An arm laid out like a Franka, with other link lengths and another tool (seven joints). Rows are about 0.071 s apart.
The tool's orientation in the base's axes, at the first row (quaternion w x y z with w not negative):
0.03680, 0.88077, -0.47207, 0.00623
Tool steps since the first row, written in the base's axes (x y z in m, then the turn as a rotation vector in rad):
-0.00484, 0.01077, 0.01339, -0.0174, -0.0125, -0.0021
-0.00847, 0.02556, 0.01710, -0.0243, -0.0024, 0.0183
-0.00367, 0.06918, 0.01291, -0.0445, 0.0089, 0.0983
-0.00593, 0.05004, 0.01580, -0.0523, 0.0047, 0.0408
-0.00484, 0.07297, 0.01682, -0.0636, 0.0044, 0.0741
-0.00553, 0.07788, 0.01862, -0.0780, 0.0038, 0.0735
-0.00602, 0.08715, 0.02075, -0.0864, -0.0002, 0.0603
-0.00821, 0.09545, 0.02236, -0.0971, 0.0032, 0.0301
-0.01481, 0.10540, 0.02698, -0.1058, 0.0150, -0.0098
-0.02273, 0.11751, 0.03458, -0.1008, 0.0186, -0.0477
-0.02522, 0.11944, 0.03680, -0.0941, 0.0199, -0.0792
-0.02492, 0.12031, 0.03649, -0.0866, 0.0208, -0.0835
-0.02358, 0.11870, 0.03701, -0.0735, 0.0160, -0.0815
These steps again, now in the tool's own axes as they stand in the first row. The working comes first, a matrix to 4 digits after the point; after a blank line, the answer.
The tool's axes in the first row as the columns of a matrix, in the base's axes (used below as rounded here):
0.5542, -0.8320, -0.0238
-0.8311, -0.5516, -0.0707
0.0457, 0.0589, -0.9972

-0.01102, -0.00113, -0.01400, 0.0006, 0.0212, 0.0034
-0.02516, -0.00604, -0.01866, -0.0106, 0.0226, -0.0175
-0.05894, -0.03435, -0.01768, -0.0276, 0.0379, -0.0976
-0.04415, -0.02174, -0.01915, -0.0310, 0.0433, -0.0398
-0.06256, -0.03523, -0.02182, -0.0355, 0.0549, -0.0727
-0.06694, -0.03726, -0.02394, -0.0430, 0.0671, -0.0717
-0.07482, -0.04184, -0.02671, -0.0450, 0.0755, -0.0581
-0.08286, -0.04450, -0.02885, -0.0551, 0.0808, -0.0279
-0.09457, -0.04423, -0.03400, -0.0715, 0.0792, 0.0112
-0.10868, -0.04387, -0.04225, -0.0735, 0.0708, 0.0487
-0.11156, -0.04273, -0.04454, -0.0723, 0.0626, 0.0798
-0.11213, -0.04348, -0.04430, -0.0691, 0.0557, 0.0839
-0.11003, -0.04368, -0.04474, -0.0578, 0.0475, 0.0819

